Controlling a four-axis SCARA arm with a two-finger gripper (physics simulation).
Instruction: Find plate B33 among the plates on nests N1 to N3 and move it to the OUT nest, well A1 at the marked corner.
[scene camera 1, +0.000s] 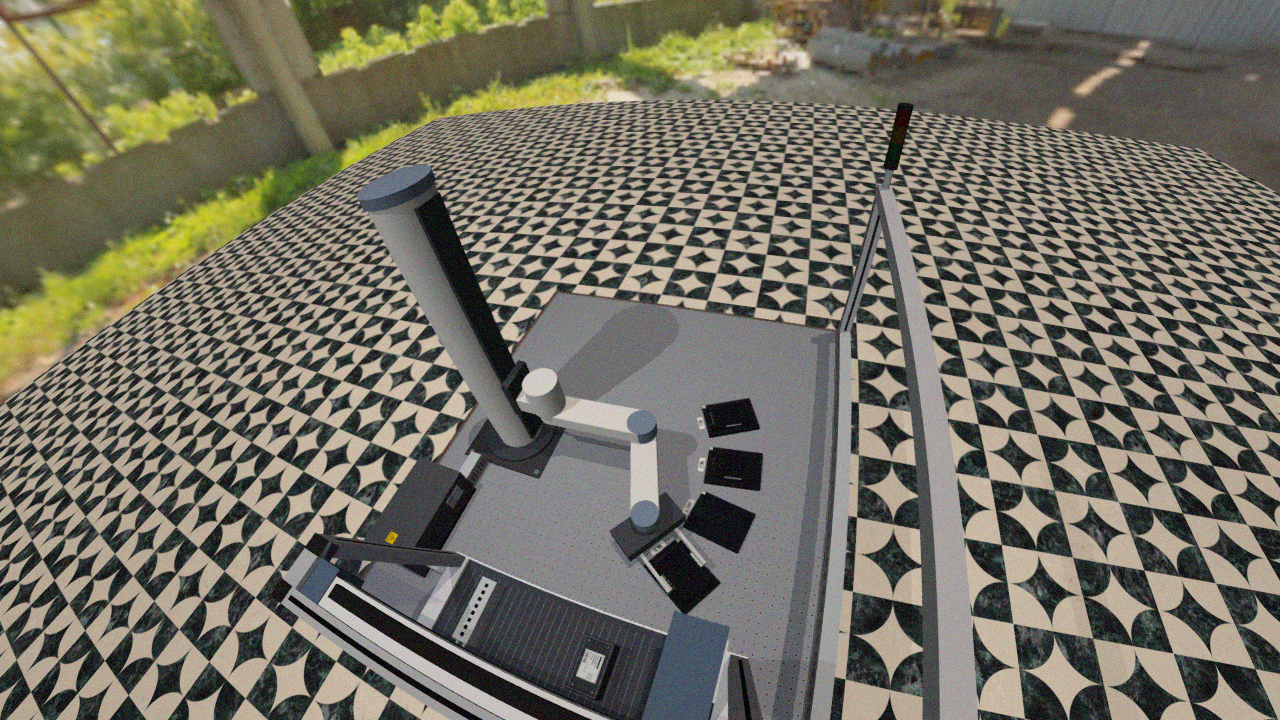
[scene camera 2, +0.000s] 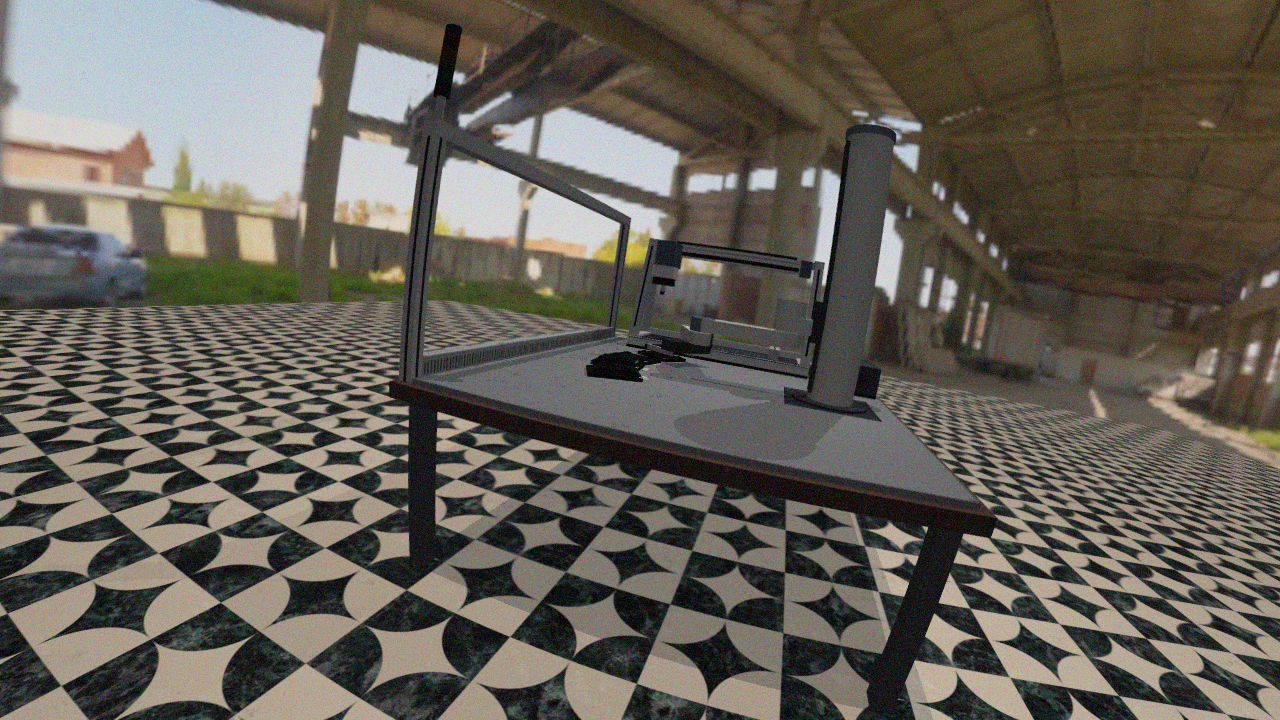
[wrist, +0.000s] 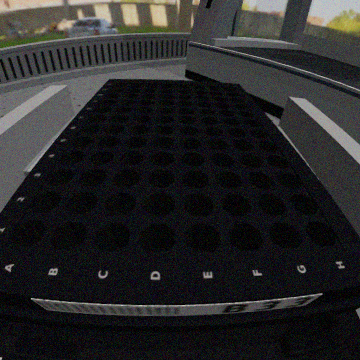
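Where they show: gripper, fingertip midpoint: (scene camera 1: 687, 578) (scene camera 2: 658, 346) (wrist: 177, 107); arm's base at its link origin: (scene camera 1: 522, 431) (scene camera 2: 828, 406).
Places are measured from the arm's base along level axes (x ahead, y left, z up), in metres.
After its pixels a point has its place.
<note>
Plate B33 (scene camera 1: 682, 574) {x 0.654, y -0.305, z 0.057 m} (wrist: 175, 190) {x 0.619, y -0.277, z 0.057 m} is black; its label strip (wrist: 175, 306) reads B33 in the wrist view, with well row A at left and H at right. My gripper (scene camera 1: 685, 578) {x 0.668, y -0.311, z 0.054 m} (wrist: 177, 107) {x 0.668, y -0.311, z 0.054 m} is shut on its two long sides, and the plate looks level. Its exact height above the nest below is hard to read. In scene camera 1, three more black plate or nest shapes (scene camera 1: 729, 417) {x 0.666, y 0.210, z 0.037 m} (scene camera 1: 733, 468) {x 0.713, y 0.034, z 0.037 m} (scene camera 1: 720, 522) {x 0.713, y -0.133, z 0.025 m} lie in an arc behind it. The first two carry small light marks; the third shows none. Nest labels and the marked corner are too small to read.
A grey frame (scene camera 1: 921, 376) {x 1.012, y -0.048, z 0.620 m} (scene camera 2: 420, 259) {x 1.004, y 0.722, z 0.292 m} runs along the table's side. A dark ribbed deck (scene camera 1: 537, 617) {x 0.347, y -0.521, z 0.062 m} with a blue block (scene camera 1: 689, 667) {x 0.739, y -0.531, z 0.501 m} stands close to the held plate. The arm's column (scene camera 1: 447, 331) {x 0.022, y -0.071, z 0.543 m} (scene camera 2: 854, 268) {x 0.007, y 0.075, z 0.445 m} and a dark box (scene camera 1: 420, 510) {x -0.085, y -0.399, z 0.127 m} are on the table.
</note>
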